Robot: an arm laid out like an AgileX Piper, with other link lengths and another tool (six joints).
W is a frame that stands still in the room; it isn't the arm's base.
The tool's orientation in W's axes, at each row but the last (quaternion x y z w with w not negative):
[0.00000, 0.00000, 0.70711, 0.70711]
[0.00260, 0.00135, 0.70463, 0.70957]
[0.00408, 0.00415, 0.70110, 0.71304]
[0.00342, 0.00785, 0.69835, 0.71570]
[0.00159, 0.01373, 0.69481, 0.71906]
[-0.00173, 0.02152, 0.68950, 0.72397]
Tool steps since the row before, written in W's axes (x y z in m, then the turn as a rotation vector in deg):
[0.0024, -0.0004, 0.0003, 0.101, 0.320, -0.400]
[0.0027, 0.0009, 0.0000, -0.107, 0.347, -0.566]
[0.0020, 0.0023, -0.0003, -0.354, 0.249, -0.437]
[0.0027, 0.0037, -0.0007, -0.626, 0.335, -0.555]
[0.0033, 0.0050, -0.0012, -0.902, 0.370, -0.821]
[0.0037, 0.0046, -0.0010, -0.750, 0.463, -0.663]
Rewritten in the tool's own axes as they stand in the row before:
[-0.0004, -0.0024, 0.0003, 0.320, -0.101, -0.400]
[0.0009, -0.0027, 0.0000, 0.345, 0.106, -0.567]
[0.0023, -0.0020, -0.0003, 0.243, 0.353, -0.441]
[0.0038, -0.0026, -0.0006, 0.323, 0.625, -0.563]
[0.0051, -0.0032, -0.0010, 0.353, 0.896, -0.834]
[0.0048, -0.0035, -0.0007, 0.448, 0.754, -0.669]

